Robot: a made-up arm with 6 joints. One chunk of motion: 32 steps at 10 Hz.
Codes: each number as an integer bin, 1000 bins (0 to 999) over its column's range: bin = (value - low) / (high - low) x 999, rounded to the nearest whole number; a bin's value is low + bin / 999 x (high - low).
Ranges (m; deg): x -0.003..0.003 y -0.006..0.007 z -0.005..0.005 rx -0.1..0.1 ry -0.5..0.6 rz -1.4..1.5
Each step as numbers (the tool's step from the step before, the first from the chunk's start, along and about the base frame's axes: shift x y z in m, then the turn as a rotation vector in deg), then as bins.
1 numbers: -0.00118 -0.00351 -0.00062 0.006 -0.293 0.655
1 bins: 303 191 438 529 188 708
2 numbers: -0.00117 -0.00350 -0.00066 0.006 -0.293 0.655
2 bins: 305 192 434 529 188 708
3 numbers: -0.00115 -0.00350 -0.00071 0.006 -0.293 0.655
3 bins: 308 192 429 529 188 708
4 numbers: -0.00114 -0.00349 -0.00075 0.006 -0.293 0.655
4 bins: 310 193 425 529 188 708
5 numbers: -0.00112 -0.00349 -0.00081 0.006 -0.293 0.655
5 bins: 313 193 419 529 188 708
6 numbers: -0.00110 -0.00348 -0.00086 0.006 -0.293 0.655
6 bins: 316 194 414 529 188 708
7 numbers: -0.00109 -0.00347 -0.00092 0.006 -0.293 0.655
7 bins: 318 194 408 529 188 708
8 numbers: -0.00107 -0.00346 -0.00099 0.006 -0.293 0.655
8 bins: 321 195 401 529 188 708
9 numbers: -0.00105 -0.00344 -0.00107 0.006 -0.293 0.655
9 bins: 325 197 393 529 188 708
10 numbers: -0.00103 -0.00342 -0.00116 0.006 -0.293 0.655
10 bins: 328 198 384 529 188 708
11 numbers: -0.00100 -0.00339 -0.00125 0.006 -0.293 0.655
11 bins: 333 201 375 529 188 708
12 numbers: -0.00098 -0.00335 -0.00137 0.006 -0.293 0.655
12 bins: 336 204 363 529 188 708
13 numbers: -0.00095 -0.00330 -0.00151 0.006 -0.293 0.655
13 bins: 341 207 349 529 188 708
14 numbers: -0.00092 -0.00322 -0.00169 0.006 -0.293 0.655
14 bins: 346 214 331 529 188 708
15 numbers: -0.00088 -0.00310 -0.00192 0.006 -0.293 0.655
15 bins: 353 223 308 529 188 708
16 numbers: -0.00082 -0.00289 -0.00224 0.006 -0.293 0.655
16 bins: 363 239 276 529 188 708
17 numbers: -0.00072 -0.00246 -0.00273 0.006 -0.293 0.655
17 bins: 380 272 227 529 188 708
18 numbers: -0.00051 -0.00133 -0.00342 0.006 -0.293 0.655
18 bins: 415 359 158 529 188 708
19 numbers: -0.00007 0.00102 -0.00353 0.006 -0.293 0.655
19 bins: 488 539 147 529 188 708
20 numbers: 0.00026 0.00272 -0.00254 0.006 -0.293 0.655
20 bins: 543 670 246 529 188 708
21 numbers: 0.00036 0.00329 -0.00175 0.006 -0.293 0.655
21 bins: 559 714 325 529 188 708
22 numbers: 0.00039 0.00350 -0.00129 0.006 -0.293 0.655
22 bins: 564 730 371 529 188 708
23 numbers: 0.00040 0.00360 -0.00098 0.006 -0.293 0.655
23 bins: 566 738 402 529 188 708
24 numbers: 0.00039 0.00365 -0.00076 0.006 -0.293 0.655
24 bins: 564 742 424 529 188 708
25 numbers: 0.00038 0.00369 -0.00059 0.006 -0.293 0.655
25 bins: 563 745 441 529 188 708
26 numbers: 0.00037 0.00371 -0.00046 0.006 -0.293 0.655
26 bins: 561 746 454 529 188 708
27 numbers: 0.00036 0.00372 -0.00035 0.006 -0.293 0.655
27 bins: 559 747 465 529 188 708
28 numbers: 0.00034 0.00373 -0.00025 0.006 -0.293 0.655
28 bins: 556 748 475 529 188 708
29 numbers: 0.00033 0.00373 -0.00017 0.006 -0.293 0.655
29 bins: 554 748 483 529 188 708
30 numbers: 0.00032 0.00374 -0.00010 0.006 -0.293 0.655
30 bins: 553 748 490 529 188 708
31 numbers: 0.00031 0.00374 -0.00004 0.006 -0.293 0.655
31 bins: 551 748 496 529 188 708
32 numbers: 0.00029 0.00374 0.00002 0.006 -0.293 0.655
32 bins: 548 748 501 529 188 708
